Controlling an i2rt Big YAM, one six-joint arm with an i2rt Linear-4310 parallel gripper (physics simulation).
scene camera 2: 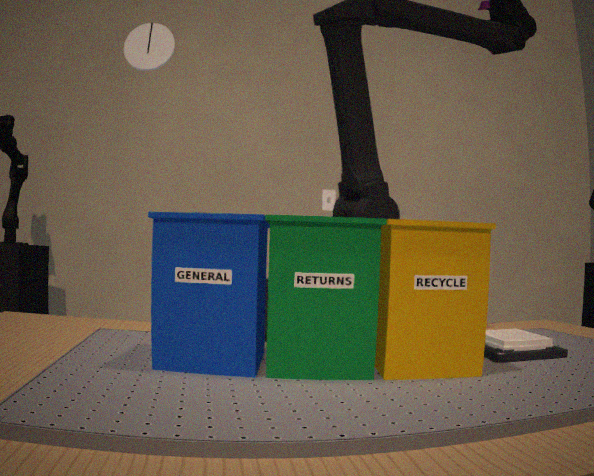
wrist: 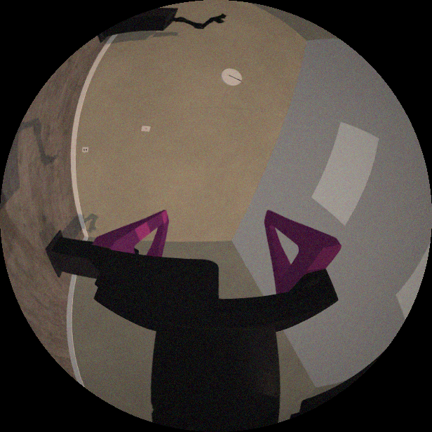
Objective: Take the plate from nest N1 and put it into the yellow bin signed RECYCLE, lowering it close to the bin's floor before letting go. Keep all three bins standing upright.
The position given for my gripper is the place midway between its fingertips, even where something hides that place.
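Note:
A white plate [scene camera 2: 506, 339] is visible to me, and so is a yellow recycle bin [scene camera 2: 434, 275]. In the wrist view the plate is out of frame, and the bin is out of frame in the wrist view too. I do see my gripper [wrist: 216, 215].

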